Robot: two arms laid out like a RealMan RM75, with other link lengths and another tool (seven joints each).
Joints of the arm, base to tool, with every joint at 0 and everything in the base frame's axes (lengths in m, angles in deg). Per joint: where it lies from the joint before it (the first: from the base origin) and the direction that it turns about. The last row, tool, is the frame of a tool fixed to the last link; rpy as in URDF.
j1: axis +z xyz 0 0 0.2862
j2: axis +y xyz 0 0 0
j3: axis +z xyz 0 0 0.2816
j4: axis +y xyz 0 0 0
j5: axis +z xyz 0 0 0.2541
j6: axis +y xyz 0 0 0
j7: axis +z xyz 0 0 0.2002
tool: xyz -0.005 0.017 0.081 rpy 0 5.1 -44.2
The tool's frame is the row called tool.
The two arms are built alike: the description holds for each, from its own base.
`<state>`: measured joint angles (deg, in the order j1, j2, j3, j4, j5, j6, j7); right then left.
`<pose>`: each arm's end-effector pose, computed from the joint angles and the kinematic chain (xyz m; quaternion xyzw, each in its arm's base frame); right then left.
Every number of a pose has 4 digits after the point. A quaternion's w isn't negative.
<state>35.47 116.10 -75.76 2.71 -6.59 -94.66 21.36 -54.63 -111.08 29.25 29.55 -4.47 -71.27 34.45</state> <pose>0.2282 0.4921 0.0783 -0.6449 -0.1400 0.2131 0.7204 -0.3685 0.5082 -0.0387 -0.4925 -0.8105 0.0022 0.3170</pose>
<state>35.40 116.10 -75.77 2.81 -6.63 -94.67 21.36 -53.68 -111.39 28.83 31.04 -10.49 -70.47 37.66</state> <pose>0.2292 0.4917 0.0778 -0.6457 -0.1394 0.2122 0.7202 -0.3508 0.5217 -0.0406 -0.5070 -0.8079 -0.0440 0.2972</pose>
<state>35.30 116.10 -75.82 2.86 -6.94 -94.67 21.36 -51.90 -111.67 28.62 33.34 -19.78 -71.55 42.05</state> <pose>0.2296 0.4909 0.0761 -0.6478 -0.1400 0.2117 0.7183 -0.3234 0.5321 -0.0398 -0.5238 -0.8050 -0.1042 0.2583</pose>
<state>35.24 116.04 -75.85 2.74 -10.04 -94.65 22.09 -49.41 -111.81 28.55 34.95 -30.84 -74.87 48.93</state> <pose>0.2237 0.4875 0.0634 -0.6643 -0.1494 0.2191 0.6988 -0.2914 0.5305 -0.0384 -0.5537 -0.7917 -0.1630 0.2001</pose>
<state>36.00 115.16 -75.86 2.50 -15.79 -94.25 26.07 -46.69 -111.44 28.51 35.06 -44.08 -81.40 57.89</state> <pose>0.2101 0.4857 0.0462 -0.6976 -0.1588 0.2445 0.6545 -0.2479 0.5162 -0.0317 -0.5961 -0.7608 -0.2292 0.1154</pose>
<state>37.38 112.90 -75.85 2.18 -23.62 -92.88 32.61 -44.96 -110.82 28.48 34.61 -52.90 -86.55 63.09</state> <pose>0.1990 0.4867 0.0298 -0.7446 -0.1654 0.2664 0.5892 -0.2185 0.5040 -0.0177 -0.6189 -0.7321 -0.2784 0.0589</pose>
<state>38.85 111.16 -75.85 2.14 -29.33 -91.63 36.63 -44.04 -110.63 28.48 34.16 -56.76 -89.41 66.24</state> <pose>0.1924 0.4882 0.0175 -0.7769 -0.1732 0.2704 0.5415 -0.2062 0.4943 -0.0116 -0.6333 -0.7129 -0.2996 0.0316</pose>
